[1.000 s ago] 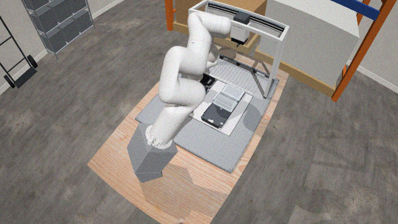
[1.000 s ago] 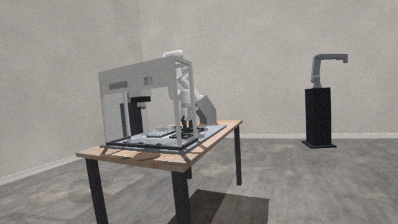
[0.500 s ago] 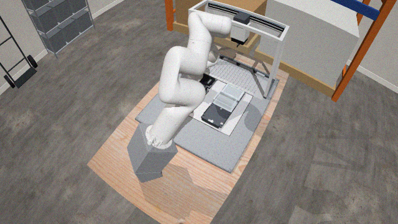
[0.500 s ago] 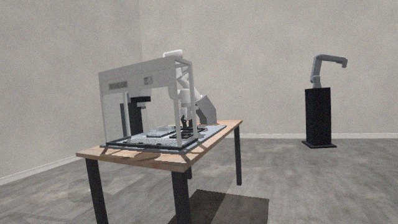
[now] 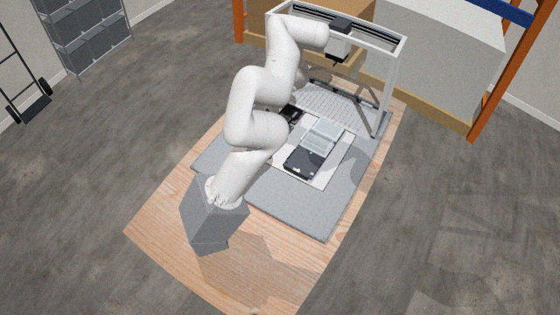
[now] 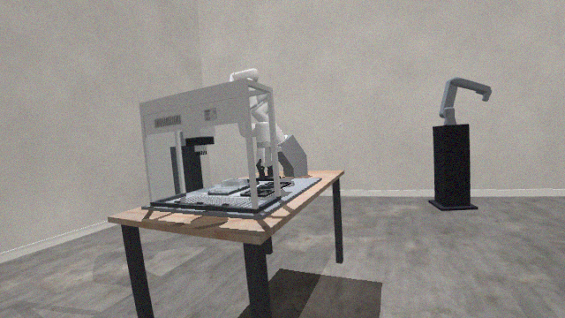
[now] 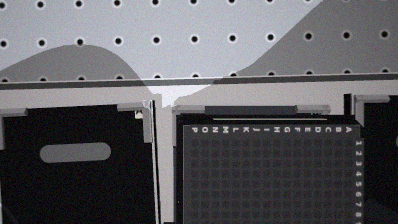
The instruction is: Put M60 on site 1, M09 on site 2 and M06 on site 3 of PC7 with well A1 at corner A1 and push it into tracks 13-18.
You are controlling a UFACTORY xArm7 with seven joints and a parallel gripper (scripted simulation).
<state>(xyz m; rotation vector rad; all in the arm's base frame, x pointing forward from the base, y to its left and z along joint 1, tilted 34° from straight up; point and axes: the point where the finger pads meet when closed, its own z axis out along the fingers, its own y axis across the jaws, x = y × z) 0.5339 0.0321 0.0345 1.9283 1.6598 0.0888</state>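
Right now my hand is 20 cm to the left of the dark plate carrier PC7, 6 cm above it and 4 cm past it. From my hand the other things lie so: white apron (12 cm to the right, 7 cm below, 3 cm behind); 96-well plate M06 (20 cm to the right, 4 cm below, 4 cm behind); deep-well block M09 (1 cm below).
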